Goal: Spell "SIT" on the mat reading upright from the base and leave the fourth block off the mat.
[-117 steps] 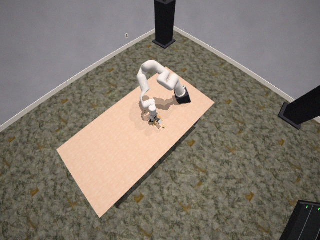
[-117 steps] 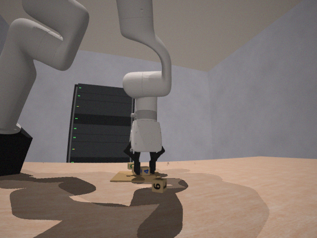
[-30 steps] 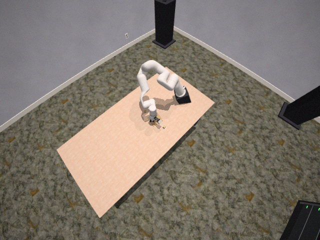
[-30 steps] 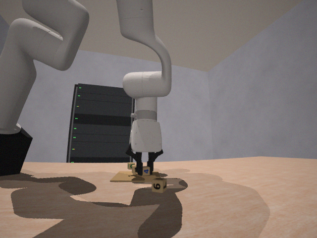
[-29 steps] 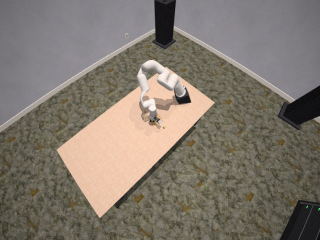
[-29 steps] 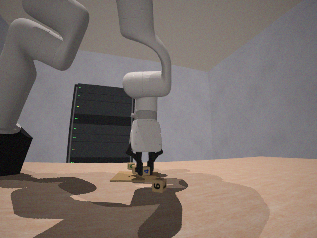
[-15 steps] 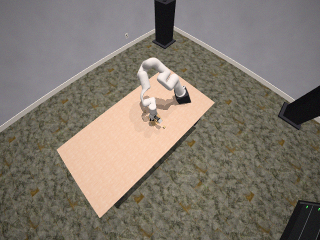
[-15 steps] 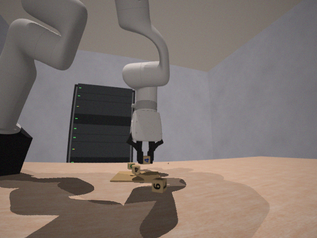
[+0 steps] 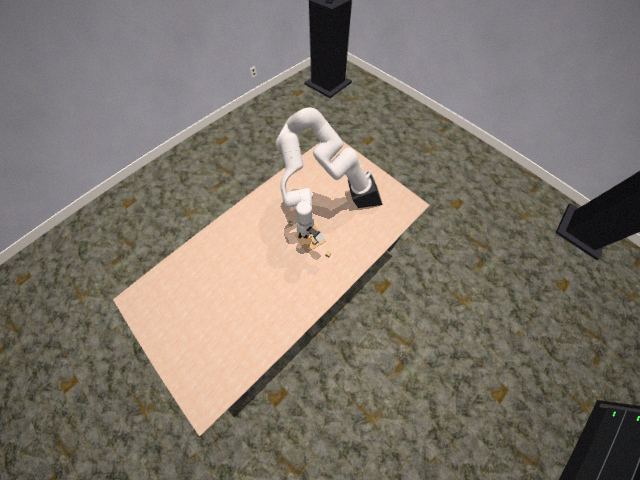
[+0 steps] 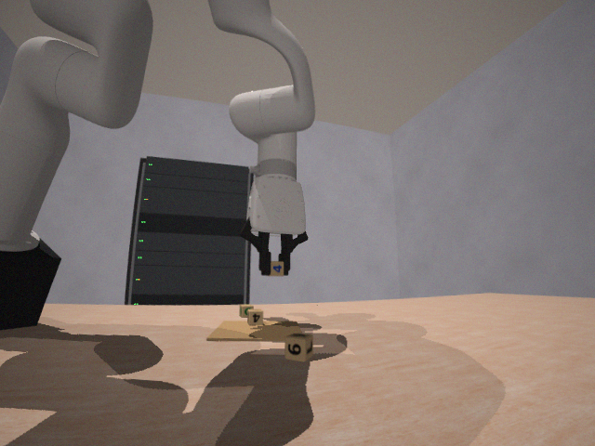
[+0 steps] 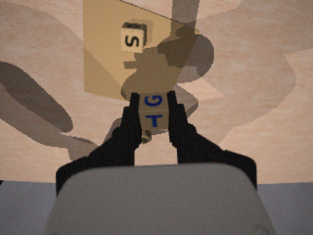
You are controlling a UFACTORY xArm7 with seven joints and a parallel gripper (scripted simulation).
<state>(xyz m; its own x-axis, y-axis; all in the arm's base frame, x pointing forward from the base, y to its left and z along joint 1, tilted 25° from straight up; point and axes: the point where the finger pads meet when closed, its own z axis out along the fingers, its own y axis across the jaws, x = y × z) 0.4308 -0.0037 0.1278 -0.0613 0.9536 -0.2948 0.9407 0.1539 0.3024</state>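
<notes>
My hand is 11 cm above the tan mat and 3 cm past it. Also, from my hand: wooden block 15 cm to the left, 10 cm below, 2 cm behind.
</notes>
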